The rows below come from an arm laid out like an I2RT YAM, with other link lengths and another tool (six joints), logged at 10 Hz.
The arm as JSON. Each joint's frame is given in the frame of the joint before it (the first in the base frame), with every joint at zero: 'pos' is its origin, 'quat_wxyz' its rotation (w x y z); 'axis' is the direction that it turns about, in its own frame. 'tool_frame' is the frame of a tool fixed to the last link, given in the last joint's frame.
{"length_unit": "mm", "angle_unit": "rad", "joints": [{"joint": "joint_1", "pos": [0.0, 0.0, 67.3], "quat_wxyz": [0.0, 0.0, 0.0, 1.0], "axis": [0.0, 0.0, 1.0]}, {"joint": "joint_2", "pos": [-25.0, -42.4, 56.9], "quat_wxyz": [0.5, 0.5, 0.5, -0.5], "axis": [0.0, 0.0, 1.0]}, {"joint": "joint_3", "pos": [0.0, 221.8, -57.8], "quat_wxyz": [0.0, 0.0, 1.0, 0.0], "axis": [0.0, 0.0, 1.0]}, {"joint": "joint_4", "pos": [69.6, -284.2, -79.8], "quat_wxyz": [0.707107, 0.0, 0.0, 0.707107], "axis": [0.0, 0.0, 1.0]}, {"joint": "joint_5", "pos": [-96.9, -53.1, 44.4], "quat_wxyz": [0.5, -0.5, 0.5, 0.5], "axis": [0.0, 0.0, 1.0]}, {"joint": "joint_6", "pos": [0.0, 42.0, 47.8], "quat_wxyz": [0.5, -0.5, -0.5, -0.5], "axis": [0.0, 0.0, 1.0]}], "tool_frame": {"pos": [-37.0, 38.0, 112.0], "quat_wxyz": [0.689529, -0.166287, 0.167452, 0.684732]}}
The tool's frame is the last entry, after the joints.
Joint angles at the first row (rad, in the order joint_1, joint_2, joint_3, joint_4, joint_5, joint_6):
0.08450 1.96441 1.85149 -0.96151 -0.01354 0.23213
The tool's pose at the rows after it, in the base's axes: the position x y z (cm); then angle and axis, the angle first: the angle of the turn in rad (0 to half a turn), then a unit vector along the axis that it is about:
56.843, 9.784, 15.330, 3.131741, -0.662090, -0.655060, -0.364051
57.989, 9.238, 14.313, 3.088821, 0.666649, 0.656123, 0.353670
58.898, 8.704, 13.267, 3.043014, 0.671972, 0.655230, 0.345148
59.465, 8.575, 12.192, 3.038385, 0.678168, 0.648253, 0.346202
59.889, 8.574, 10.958, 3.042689, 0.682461, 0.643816, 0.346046
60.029, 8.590, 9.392, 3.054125, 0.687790, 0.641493, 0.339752
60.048, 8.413, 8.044, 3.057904, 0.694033, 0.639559, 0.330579
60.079, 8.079, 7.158, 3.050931, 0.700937, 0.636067, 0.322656
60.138, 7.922, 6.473, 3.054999, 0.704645, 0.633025, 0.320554
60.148, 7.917, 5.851, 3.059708, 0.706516, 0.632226, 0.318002
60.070, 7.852, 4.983, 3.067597, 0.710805, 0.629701, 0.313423
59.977, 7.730, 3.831, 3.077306, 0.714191, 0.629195, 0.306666
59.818, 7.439, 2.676, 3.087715, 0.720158, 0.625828, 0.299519
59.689, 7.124, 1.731, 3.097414, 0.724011, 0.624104, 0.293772
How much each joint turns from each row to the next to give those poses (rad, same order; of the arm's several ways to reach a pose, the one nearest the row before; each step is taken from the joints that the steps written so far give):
0.00381 0.04347 -0.00001 0.04807 0.02250 -0.00535
0.00688 0.03094 0.00005 0.04957 0.06715 0.00154
0.00305 0.02972 -0.00008 0.04048 0.05035 0.00305
-0.00002 0.02711 0.00006 0.02592 0.00648 0.01830
0.00001 0.02823 0.00001 0.02173 -0.00076 0.01221
0.00076 0.03010 -0.00006 0.00993 0.00038 0.00840
0.00001 0.02443 0.00003 0.00381 0.00954 0.00649
-0.00039 0.01602 -0.00040 0.00306 0.01716 0.00952
-0.00229 0.01335 -0.00001 0.00497 -0.00038 0.00649
0.00001 0.01183 0.00003 0.00380 -0.00037 0.00268
-0.00040 0.01526 -0.00001 0.00039 -0.00001 0.00723
-0.00190 0.02059 0.00000 0.00266 -0.00038 0.00077
-0.00419 0.01985 -0.00001 -0.00113 -0.00038 0.00611
-0.00572 0.01639 0.00001 -0.00002 -0.00267 0.00000

